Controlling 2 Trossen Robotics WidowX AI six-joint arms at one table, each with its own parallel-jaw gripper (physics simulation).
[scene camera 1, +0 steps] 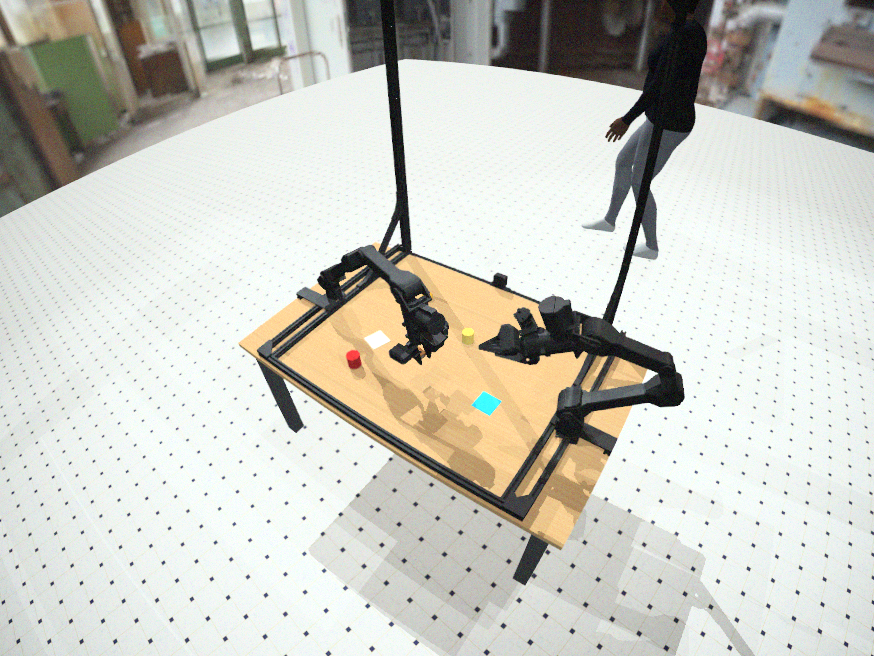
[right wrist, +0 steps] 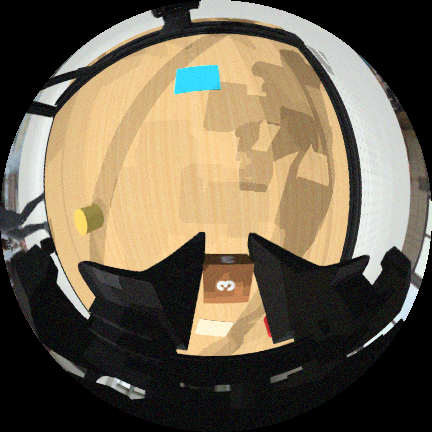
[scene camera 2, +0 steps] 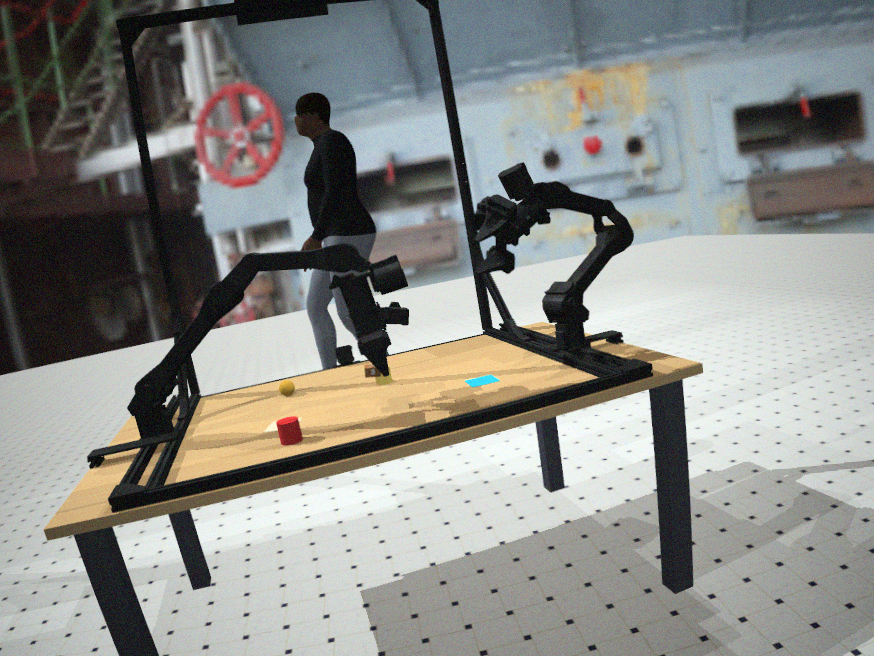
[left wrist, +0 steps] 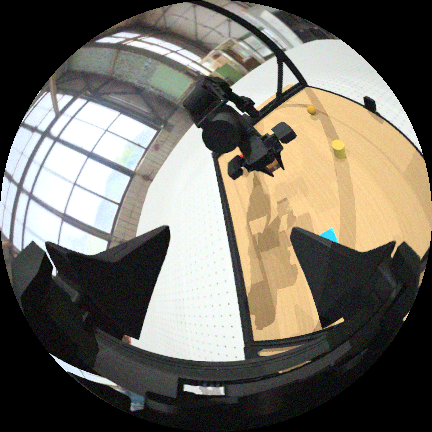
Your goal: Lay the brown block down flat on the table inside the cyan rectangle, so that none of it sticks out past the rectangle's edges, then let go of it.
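Frame: origin at the left arm's base, x ahead, y left, z up, level; centimetres.
Seen in the pictures: left gripper, fingertip midpoint: [scene camera 1: 486, 350] [scene camera 2: 476, 257] [left wrist: 233, 232]; right gripper, fingertip midpoint: [scene camera 1: 424, 361] [right wrist: 226, 237] [scene camera 2: 386, 373] [left wrist: 278, 172]; left arm's base at its link origin: [scene camera 1: 567, 429] [scene camera 2: 572, 346]; right arm's base at its link origin: [scene camera 1: 334, 295] [scene camera 2: 156, 435] [left wrist: 255, 114].
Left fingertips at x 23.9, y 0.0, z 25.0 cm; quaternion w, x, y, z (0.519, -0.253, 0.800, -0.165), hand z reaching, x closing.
Pixels of each thing's top centre, then the offset from my left fingertips to it. "spot": a spot on its surface instead.
- brown block at its top centre: [right wrist: 226, 289] [scene camera 2: 371, 364] [left wrist: 270, 160] dz -17.8, dx +21.9, dy -11.9 cm
- cyan rectangle at a spot on its surface: [right wrist: 198, 79] [scene camera 2: 478, 381] [left wrist: 323, 243] [scene camera 1: 483, 402] spot: dz -26.8, dx +0.6, dy -5.2 cm
- yellow cylinder at its top centre: [right wrist: 79, 221] [scene camera 2: 381, 367] [left wrist: 337, 144] [scene camera 1: 468, 331] dz -23.0, dx +10.8, dy -28.7 cm
- red cylinder at its top centre: [scene camera 2: 287, 420] [scene camera 1: 352, 354] dz -22.7, dx +42.7, dy -9.8 cm
- white rectangle at a spot on its surface: [right wrist: 214, 327] [scene camera 1: 377, 340] spot: dz -26.8, dx +39.4, dy -21.3 cm
- yellow ball at its top centre: [scene camera 2: 285, 380] [left wrist: 309, 105] dz -23.0, dx +29.4, dy -44.8 cm
The brown block [scene camera 2: 371, 371] [left wrist: 273, 164] [right wrist: 227, 286], marked with a white 3, is held above the table between the fingers of my right gripper [scene camera 1: 420, 360] [scene camera 2: 384, 371] [right wrist: 226, 237]. Black fingers hide much of it in scene camera 1. The cyan rectangle [scene camera 1: 487, 403] [scene camera 2: 482, 381] [left wrist: 328, 235] [right wrist: 198, 79] lies flat on the table with nothing on it, apart from the block and to the right of it in both scene views. My left gripper [scene camera 2: 480, 254] [left wrist: 233, 232] is open and empty, raised high, pointing sideways toward the right arm.
A yellow cylinder [scene camera 1: 468, 336] [left wrist: 338, 149] [right wrist: 90, 219] stands near the table's far side. A red cylinder [scene camera 1: 353, 359] [scene camera 2: 289, 430] stands beside a white rectangle [scene camera 1: 376, 339] [right wrist: 214, 327] at the left. A yellow ball [scene camera 2: 285, 387] [left wrist: 311, 110] lies farther back. Black rails border the table.
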